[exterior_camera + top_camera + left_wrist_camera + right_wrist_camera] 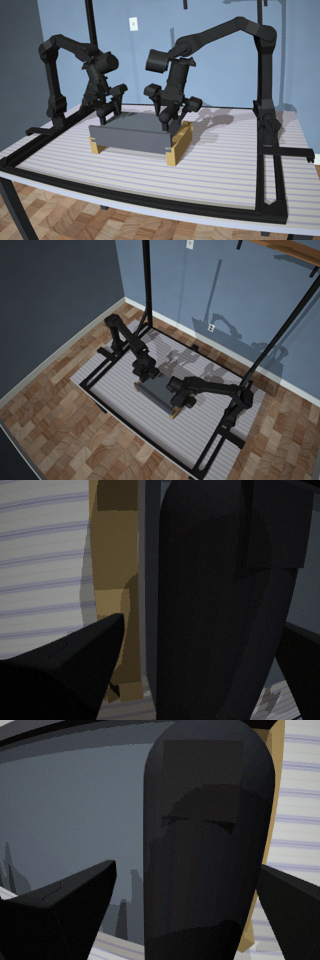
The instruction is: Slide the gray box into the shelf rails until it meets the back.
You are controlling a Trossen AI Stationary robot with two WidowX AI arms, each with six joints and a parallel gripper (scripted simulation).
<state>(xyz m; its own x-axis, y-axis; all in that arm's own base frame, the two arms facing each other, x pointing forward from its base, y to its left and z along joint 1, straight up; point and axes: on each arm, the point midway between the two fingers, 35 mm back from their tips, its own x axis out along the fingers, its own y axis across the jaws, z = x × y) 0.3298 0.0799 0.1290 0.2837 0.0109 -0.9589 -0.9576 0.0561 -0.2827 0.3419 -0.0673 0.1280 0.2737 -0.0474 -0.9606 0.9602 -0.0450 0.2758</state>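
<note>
Right now the gray box is 10 mm behind my left hand, 120 mm to the right of it and 50 mm below it. Also, from my left hand: gray back plate 80 mm ahead, 130 mm to the right, 70 mm below.
Now: the gray box 12 cm to the left of my right hand, 5 cm below it and 1 cm ahead of it. From my right hand the other things lie so: gray back plate: 12 cm to the left, 10 cm ahead, 7 cm below.
</note>
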